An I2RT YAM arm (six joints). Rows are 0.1 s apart.
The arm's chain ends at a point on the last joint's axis. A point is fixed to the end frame.
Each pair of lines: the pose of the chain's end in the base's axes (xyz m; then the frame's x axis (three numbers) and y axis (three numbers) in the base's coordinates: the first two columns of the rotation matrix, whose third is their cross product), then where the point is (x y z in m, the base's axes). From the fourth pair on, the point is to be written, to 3 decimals.
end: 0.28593 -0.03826 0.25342 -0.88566 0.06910 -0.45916 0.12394 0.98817 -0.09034
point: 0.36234 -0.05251 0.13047
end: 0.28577 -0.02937 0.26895 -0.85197 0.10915 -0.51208 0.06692 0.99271 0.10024
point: 0.37179 -0.01684 0.15233
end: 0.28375 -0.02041 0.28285 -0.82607 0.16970 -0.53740 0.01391 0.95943 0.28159
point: 0.37550 0.01636 0.17613
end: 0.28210 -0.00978 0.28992 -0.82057 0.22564 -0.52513 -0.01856 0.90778 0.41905
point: 0.375 0.045 0.192
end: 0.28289 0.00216 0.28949 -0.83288 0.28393 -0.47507 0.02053 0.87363 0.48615
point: 0.373 0.062 0.192
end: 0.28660 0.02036 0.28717 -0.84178 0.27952 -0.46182 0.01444 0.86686 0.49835
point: 0.375 0.082 0.190
